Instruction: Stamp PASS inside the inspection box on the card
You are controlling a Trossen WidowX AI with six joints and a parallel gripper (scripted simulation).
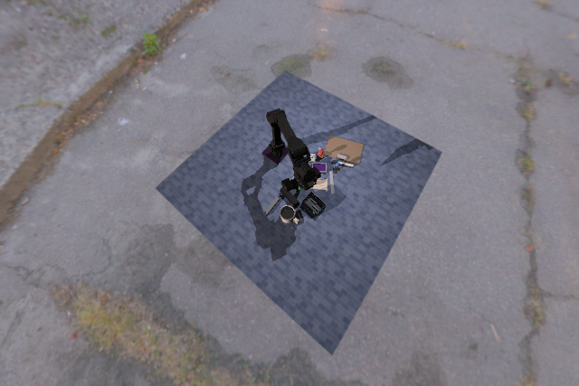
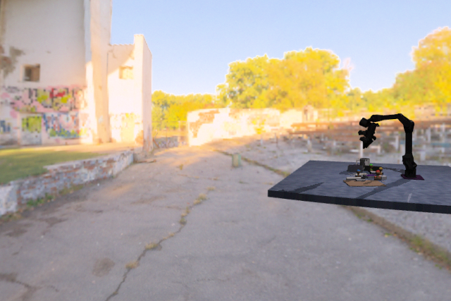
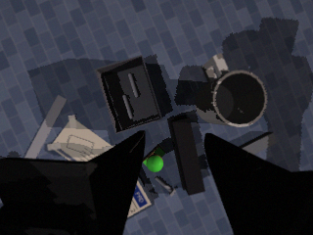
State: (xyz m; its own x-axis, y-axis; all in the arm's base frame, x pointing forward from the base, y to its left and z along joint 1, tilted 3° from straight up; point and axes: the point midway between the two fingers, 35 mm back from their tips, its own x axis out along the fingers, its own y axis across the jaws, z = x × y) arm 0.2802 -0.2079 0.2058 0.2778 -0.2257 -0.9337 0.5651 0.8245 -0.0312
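My gripper tip is now 7 cm past the long black block, 1 cm to the left of it and 17 cm above it. From my gripper tip the other things lie so: mug 1 cm behind, 12 cm to the right, 15 cm below; then dark tray 7 cm ahead, 2 cm to the left, 17 cm below; then cream card 4 cm ahead, 15 cm to the left, 19 cm below.
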